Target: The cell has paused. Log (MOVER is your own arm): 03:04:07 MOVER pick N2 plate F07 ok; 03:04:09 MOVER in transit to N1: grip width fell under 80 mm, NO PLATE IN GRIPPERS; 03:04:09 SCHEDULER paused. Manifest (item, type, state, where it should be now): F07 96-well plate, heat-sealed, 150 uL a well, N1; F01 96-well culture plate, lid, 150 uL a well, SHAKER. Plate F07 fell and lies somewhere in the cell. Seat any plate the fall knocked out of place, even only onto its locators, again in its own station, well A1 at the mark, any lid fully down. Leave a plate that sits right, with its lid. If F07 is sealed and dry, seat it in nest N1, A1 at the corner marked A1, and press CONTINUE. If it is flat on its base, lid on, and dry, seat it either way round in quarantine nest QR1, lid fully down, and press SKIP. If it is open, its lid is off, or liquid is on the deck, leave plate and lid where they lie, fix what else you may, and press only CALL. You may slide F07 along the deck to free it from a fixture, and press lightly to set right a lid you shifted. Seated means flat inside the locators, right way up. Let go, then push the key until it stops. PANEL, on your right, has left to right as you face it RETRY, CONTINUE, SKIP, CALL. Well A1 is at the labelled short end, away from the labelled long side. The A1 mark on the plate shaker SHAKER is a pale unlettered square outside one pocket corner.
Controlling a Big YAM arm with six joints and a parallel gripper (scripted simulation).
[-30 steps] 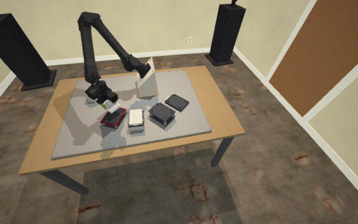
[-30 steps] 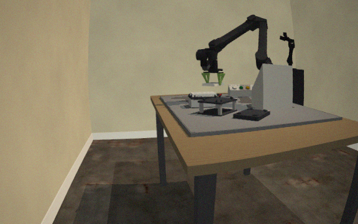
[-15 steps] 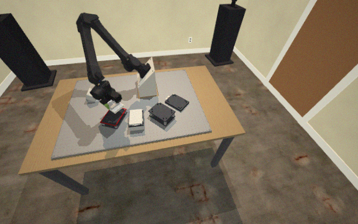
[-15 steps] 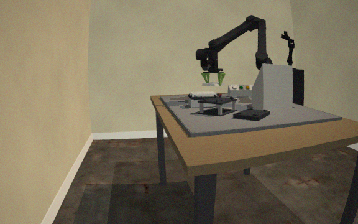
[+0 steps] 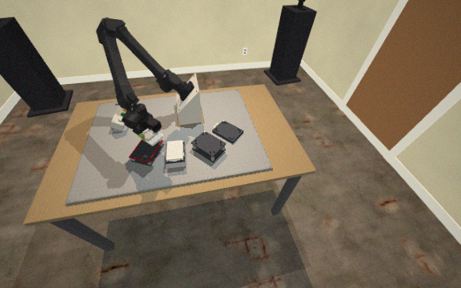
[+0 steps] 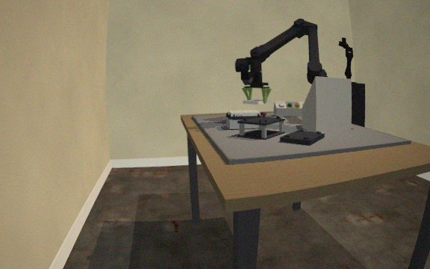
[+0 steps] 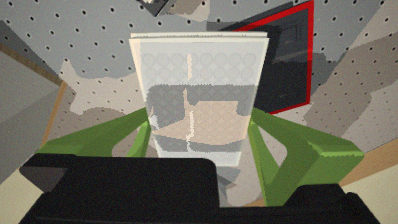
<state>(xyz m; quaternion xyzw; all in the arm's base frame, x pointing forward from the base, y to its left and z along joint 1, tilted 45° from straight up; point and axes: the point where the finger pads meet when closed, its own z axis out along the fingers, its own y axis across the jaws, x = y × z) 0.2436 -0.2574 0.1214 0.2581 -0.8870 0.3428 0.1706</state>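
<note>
Now: hand 30 mm short of the red-framed nest, 40 mm to the left of it and 70 mm above it. Round my hand: green continue key 280 mm behind, 150 mm to the right, 40 mm below; white plate right at my hand; white retry key 230 mm behind, 170 mm to the right, 40 mm below.
</note>
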